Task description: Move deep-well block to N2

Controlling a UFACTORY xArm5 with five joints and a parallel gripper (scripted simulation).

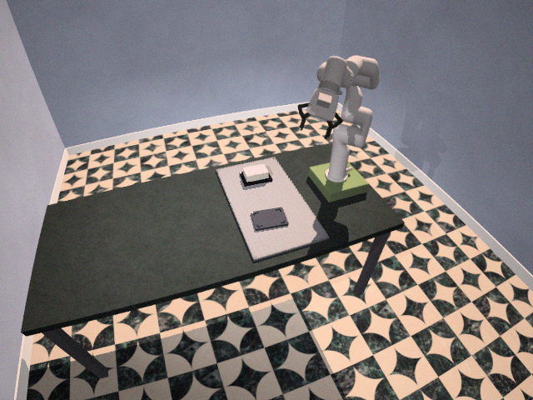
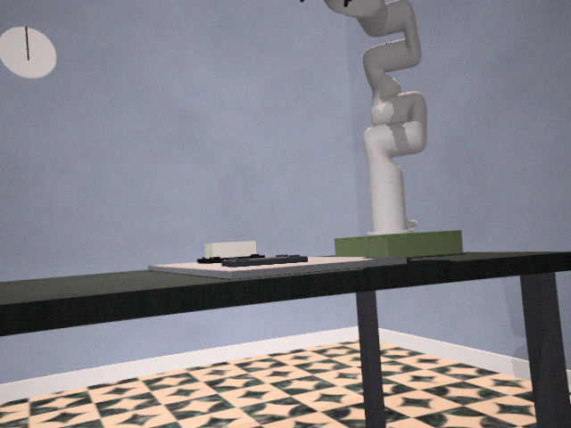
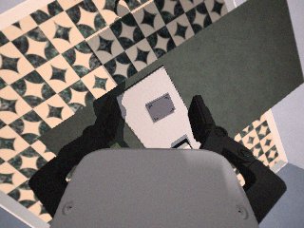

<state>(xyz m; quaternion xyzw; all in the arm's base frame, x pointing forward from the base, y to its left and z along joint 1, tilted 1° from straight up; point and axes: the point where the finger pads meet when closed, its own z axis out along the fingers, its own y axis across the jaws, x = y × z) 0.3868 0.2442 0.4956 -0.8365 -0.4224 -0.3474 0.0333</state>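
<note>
My gripper is now 510 mm above the white deep-well block, 490 mm to the left of it and 10 mm past it. Round my hand: nest N1 (540 mm below, 490 mm to the right, 10 mm behind); then dark nest N2 (540 mm below, 160 mm to the right, 90 mm ahead).
</note>
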